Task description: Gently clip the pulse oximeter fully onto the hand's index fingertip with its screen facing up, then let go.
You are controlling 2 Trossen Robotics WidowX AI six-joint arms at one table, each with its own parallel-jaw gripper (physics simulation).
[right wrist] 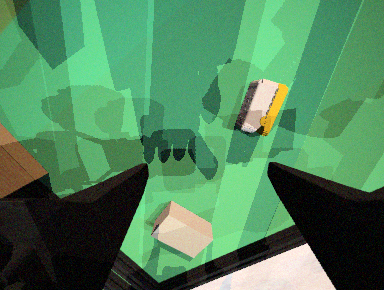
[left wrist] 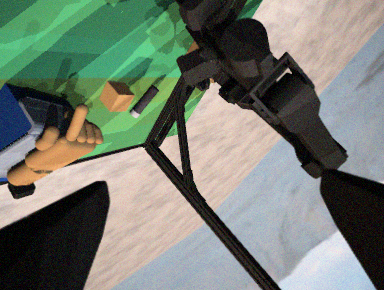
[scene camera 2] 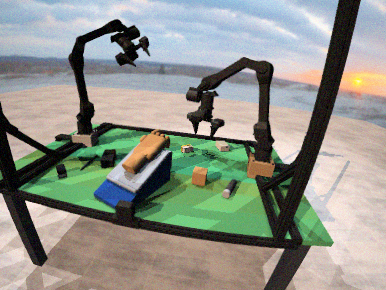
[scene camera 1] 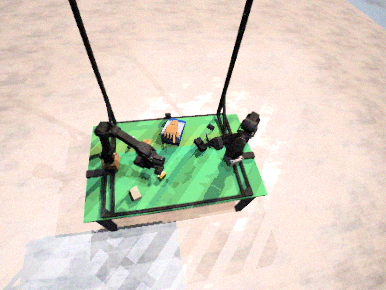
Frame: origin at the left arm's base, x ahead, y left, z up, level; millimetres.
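Where they show: left gripper, fingertip midpoint: [left wrist: 215, 186] [scene camera 2: 143, 60] [scene camera 1: 208, 143]; right gripper, fingertip midpoint: [right wrist: 207, 168] [scene camera 2: 203, 136] [scene camera 1: 150, 170]; left arm's base, link origin: [scene camera 2: 84, 132] [scene camera 1: 234, 155]; right arm's base, link origin: [scene camera 2: 262, 158] [scene camera 1: 109, 159].
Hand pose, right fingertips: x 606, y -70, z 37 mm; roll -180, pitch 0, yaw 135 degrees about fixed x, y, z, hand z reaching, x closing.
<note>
Each offset is from my right fingertips to the top centre of the thing.
The pulse oximeter @(64 mm down, 71 mm back, 23 mm left) [scene camera 1: 162, 175] [scene camera 2: 187, 148] [right wrist: 262, 106], white with a yellow half, lies on the green table, apparently on its side, with a dark face at the left in the right wrist view. The orange-tan hand [scene camera 1: 173, 129] [scene camera 2: 146, 151] [left wrist: 60, 150] rests on a sloped blue and white stand [scene camera 2: 156, 180] [left wrist: 11, 117]; one finger [left wrist: 77, 123] sticks out beyond the others. My right gripper [scene camera 2: 204, 134] [right wrist: 207, 168] is open and empty, fingers down, above the table near the oximeter. My left gripper [scene camera 2: 141, 60] [left wrist: 215, 186] is open and empty, raised high, away from the hand.
A beige block @(66 mm down, 130 mm ahead, 86 mm left) [scene camera 1: 135, 193] [scene camera 2: 222, 146] [right wrist: 183, 230] lies near the oximeter. An orange cube @(46 mm down, 42 mm back, 254 mm right) [scene camera 2: 199, 176] [left wrist: 116, 96] and a dark cylinder @(68 mm down, 65 mm ahead, 314 mm right) [scene camera 2: 229, 188] [left wrist: 145, 101] lie beside the stand. Dark boxes @(61 mm down, 423 mm back, 122 mm right) [scene camera 2: 108, 158] @(63 mm down, 574 mm back, 250 mm right) [scene camera 2: 61, 171] lie on its other side. Black frame bars edge the table.
</note>
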